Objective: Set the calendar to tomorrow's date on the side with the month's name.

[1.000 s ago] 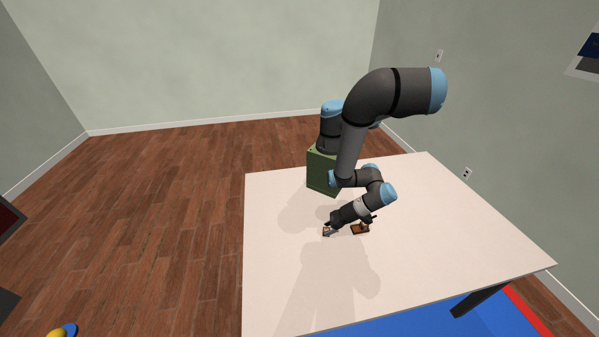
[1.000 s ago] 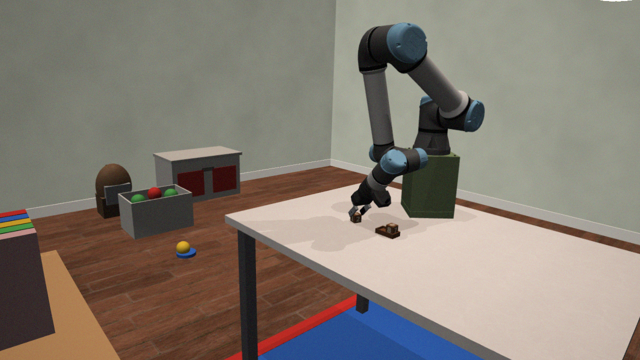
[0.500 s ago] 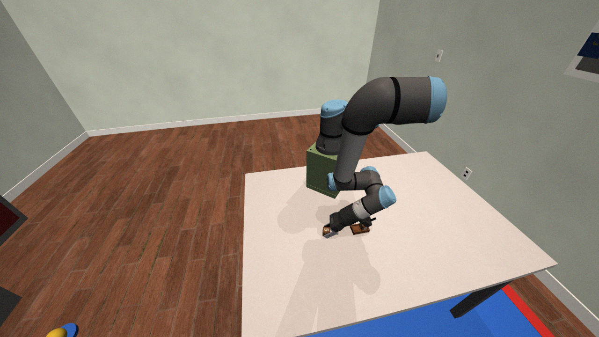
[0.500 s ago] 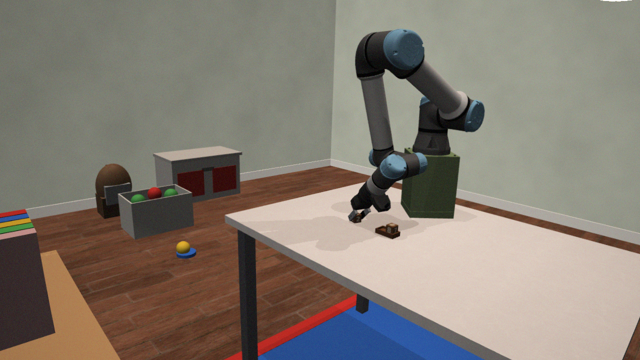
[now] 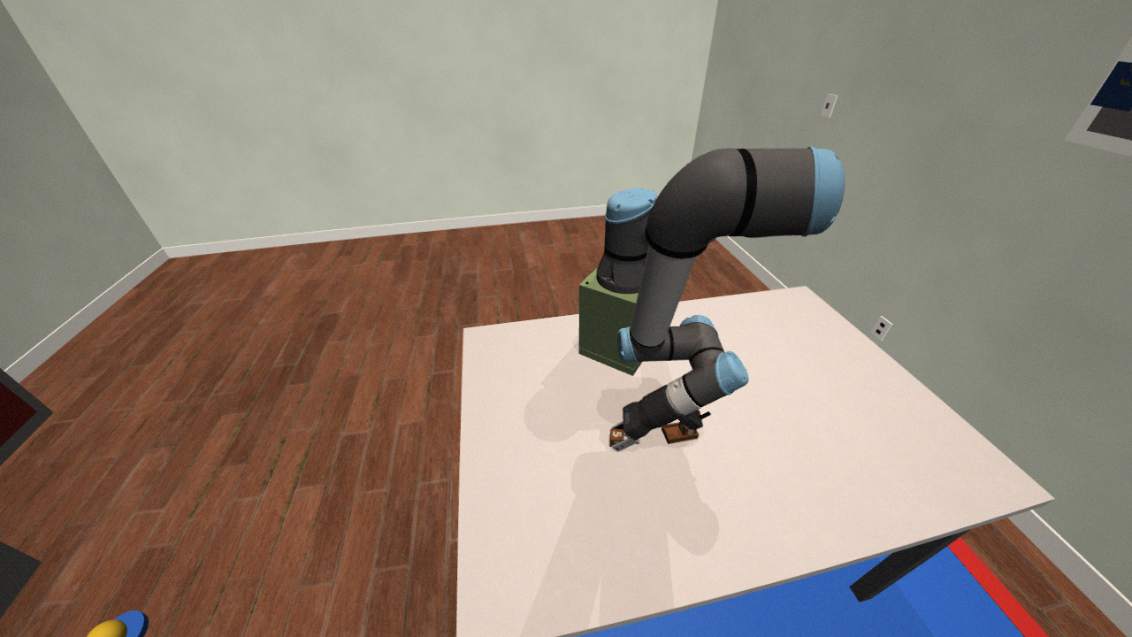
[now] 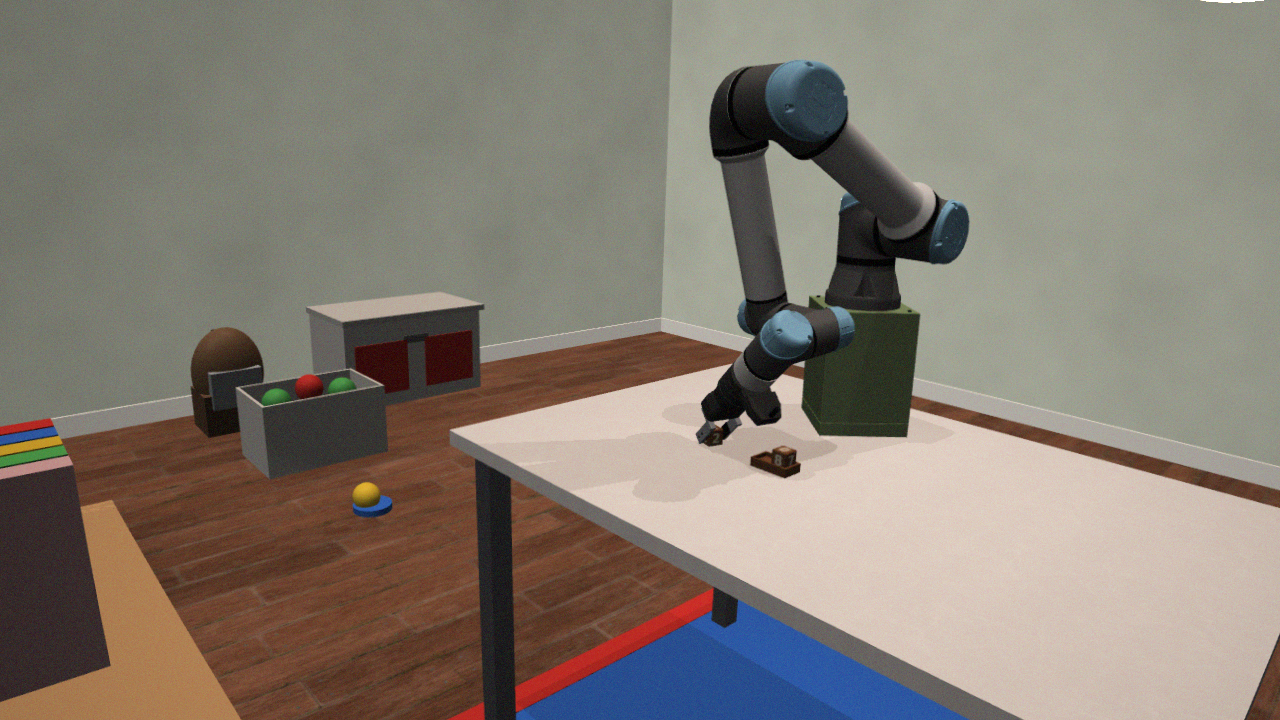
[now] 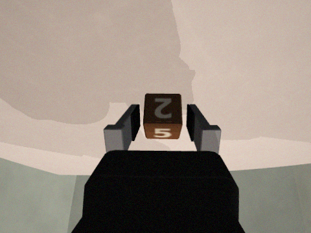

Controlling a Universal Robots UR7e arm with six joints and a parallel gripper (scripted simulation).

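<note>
Right now the brown cube is 10 mm to the right of my hand and 10 mm below it.
</note>
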